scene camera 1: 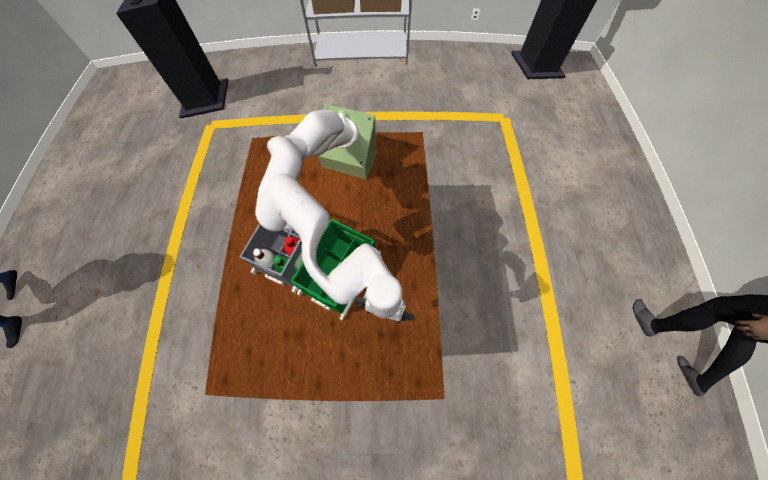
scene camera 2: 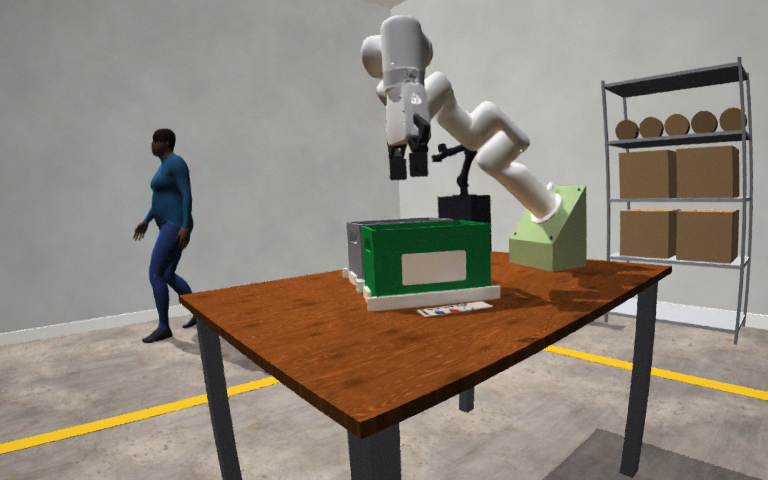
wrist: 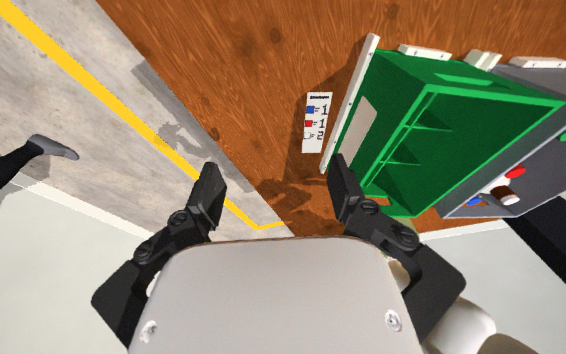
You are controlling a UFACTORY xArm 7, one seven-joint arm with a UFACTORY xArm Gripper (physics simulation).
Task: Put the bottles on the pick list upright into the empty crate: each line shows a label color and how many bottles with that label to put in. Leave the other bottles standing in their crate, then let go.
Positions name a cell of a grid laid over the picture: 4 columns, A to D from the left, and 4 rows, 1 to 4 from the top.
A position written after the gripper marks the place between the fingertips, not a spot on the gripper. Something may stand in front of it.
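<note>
The gripper (scene camera 2: C2) appears in the wrist view as well (wrist: B2). A pick list (wrist: C2) is visible too, and so is a white strip (scene camera 2: C3), the strip being seen also in the wrist view (wrist: C1).
</note>
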